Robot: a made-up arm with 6 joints. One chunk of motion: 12 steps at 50 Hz.
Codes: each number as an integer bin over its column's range. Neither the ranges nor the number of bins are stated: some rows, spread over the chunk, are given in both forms.
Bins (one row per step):
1: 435 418 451 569 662 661
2: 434 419 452 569 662 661
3: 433 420 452 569 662 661
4: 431 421 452 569 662 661
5: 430 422 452 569 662 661
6: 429 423 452 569 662 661
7: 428 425 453 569 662 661
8: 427 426 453 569 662 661
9: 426 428 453 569 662 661
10: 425 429 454 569 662 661
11: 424 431 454 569 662 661
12: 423 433 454 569 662 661
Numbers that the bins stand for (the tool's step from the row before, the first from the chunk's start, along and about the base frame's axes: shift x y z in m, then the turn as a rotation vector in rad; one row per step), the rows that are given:
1: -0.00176 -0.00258 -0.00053 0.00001 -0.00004 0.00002
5: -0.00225 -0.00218 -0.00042 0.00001 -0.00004 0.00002
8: -0.00254 -0.00178 -0.00031 0.00001 -0.00004 0.00002
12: -0.00293 -0.00109 -0.00019 0.00001 -0.00004 0.00002
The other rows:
2: -0.00186 -0.00248 -0.00042 0.00001 -0.00004 0.00002
3: -0.00196 -0.00238 -0.00042 0.00001 -0.00004 0.00002
4: -0.00215 -0.00228 -0.00042 0.00001 -0.00004 0.00002
6: -0.00235 -0.00208 -0.00042 0.00001 -0.00004 0.00002
7: -0.00244 -0.00188 -0.00031 0.00001 -0.00004 0.00002
9: -0.00264 -0.00159 -0.00031 0.00001 -0.00004 0.00002
10: -0.00273 -0.00149 -0.00019 0.00001 -0.00004 0.00002
11: -0.00283 -0.00129 -0.00019 0.00001 -0.00004 0.00002

